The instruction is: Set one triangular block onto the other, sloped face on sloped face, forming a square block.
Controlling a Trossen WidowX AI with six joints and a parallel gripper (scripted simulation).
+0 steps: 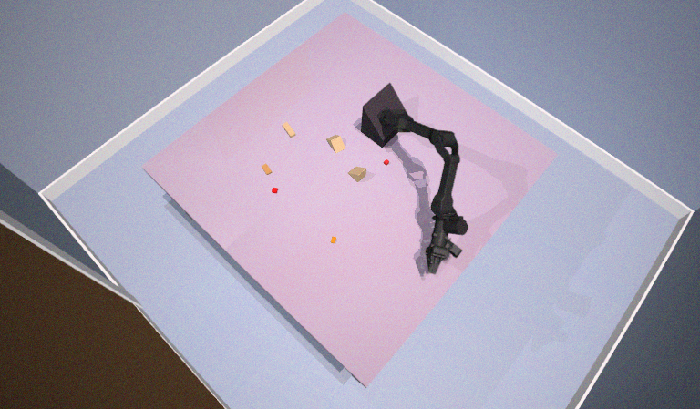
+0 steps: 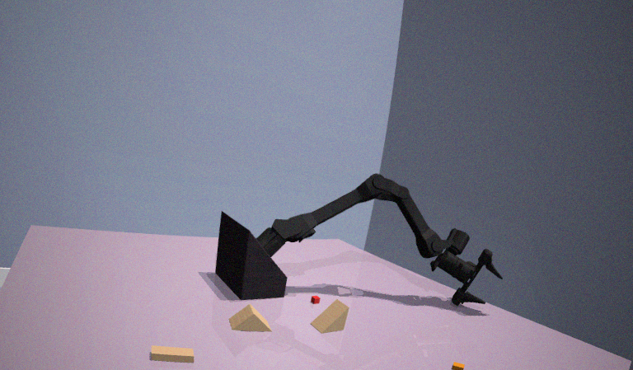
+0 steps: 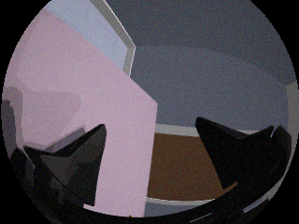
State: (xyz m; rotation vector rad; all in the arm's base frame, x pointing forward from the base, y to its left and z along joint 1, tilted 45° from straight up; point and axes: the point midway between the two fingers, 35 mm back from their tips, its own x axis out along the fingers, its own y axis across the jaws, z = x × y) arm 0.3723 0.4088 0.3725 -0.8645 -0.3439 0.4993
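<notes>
Right now the block is 21 cm behind my gripper tip, 68 cm to the right of it and 5 cm below it. From my gripper tip the other things lie so: orange cube: 13 cm ahead, 38 cm to the right, 7 cm below.
</notes>
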